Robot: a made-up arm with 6 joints.
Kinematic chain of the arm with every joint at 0, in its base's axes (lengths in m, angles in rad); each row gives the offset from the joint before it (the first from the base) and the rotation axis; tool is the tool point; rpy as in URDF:
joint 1: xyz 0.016 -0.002 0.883 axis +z
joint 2: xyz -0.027 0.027 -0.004 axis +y
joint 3: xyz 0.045 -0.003 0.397 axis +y
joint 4: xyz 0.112 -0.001 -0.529 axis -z
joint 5: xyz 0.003 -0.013 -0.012 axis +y
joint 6: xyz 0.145 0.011 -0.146 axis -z
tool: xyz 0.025 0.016 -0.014 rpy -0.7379 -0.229 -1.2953
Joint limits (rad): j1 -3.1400..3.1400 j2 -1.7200..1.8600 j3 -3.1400..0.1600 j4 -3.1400..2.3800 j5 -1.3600..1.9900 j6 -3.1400..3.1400
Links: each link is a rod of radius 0.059 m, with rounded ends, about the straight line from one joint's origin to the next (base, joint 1, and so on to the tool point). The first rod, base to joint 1, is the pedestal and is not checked.
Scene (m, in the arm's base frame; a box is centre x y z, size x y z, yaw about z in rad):
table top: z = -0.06
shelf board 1: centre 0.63 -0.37 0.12 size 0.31 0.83 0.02 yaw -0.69
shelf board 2: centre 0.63 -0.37 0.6 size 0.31 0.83 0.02 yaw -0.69
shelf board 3: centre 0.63 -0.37 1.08 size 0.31 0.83 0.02 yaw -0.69
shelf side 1: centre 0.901 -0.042 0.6 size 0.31 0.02 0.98 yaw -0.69
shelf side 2: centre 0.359 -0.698 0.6 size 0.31 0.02 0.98 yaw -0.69
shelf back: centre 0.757 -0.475 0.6 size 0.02 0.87 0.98 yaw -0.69
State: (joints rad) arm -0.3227 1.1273 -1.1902 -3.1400 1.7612 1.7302
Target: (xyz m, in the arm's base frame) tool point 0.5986 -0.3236 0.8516
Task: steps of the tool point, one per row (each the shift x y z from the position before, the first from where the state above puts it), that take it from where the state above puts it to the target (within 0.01 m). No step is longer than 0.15 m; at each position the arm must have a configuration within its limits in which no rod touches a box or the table.
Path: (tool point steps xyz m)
1: -0.0855 0.0846 -0.0058
2: -0.1000 0.0684 0.0057
3: 0.0289 -0.0414 0.1267
4: -0.0037 -0.0373 0.1179
5: -0.0298 -0.0288 0.1024
6: -0.0478 -0.0181 0.0820
7: -0.0570 -0.0079 0.0588
8: 0.0716 -0.0529 0.0193
9: 0.0708 -0.0582 0.0000
10: 0.0662 -0.0611 -0.0194

